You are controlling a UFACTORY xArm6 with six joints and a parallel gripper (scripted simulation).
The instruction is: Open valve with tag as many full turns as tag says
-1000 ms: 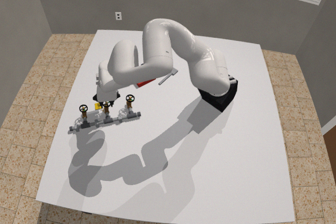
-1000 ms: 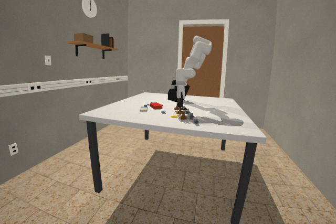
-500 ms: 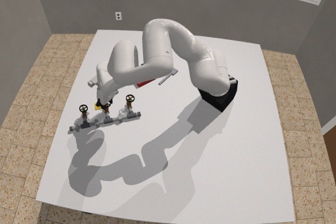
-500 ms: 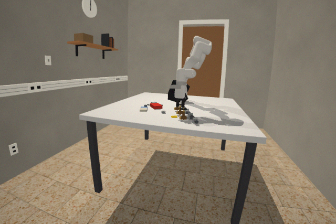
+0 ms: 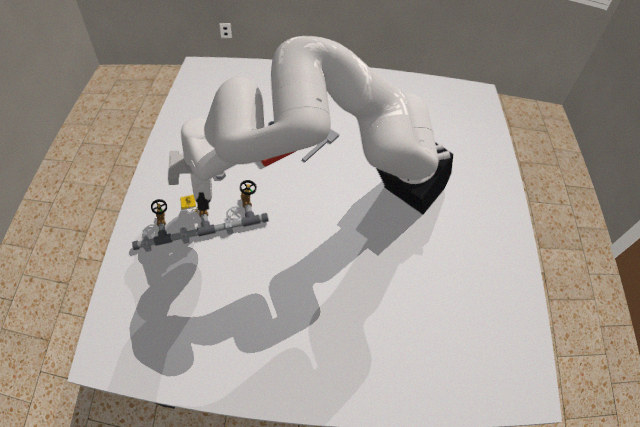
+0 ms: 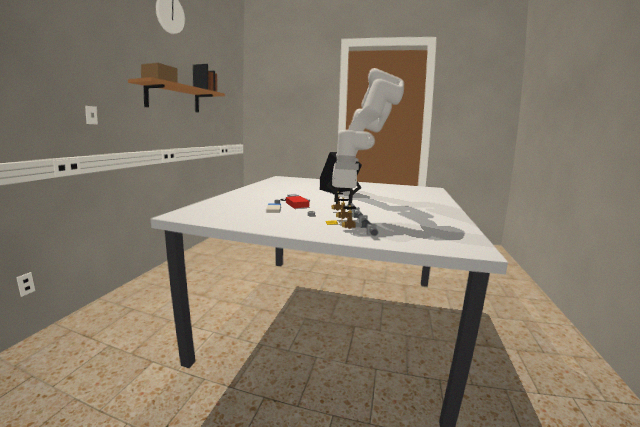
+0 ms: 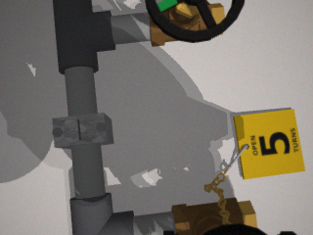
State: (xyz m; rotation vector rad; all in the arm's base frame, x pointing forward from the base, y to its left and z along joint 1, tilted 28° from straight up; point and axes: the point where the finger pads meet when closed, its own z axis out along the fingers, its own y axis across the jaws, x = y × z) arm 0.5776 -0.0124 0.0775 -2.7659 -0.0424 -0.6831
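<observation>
The yellow tag lies 80 mm below my hand, 60 mm ahead of it and 30 mm to the right of it. From my hand the other things lie so: red box 230 mm to the right, 200 mm behind, 70 mm below; grey nut 140 mm to the right, 80 mm below, 30 mm behind; blue block 320 mm to the right, 80 mm below, 80 mm behind.
</observation>
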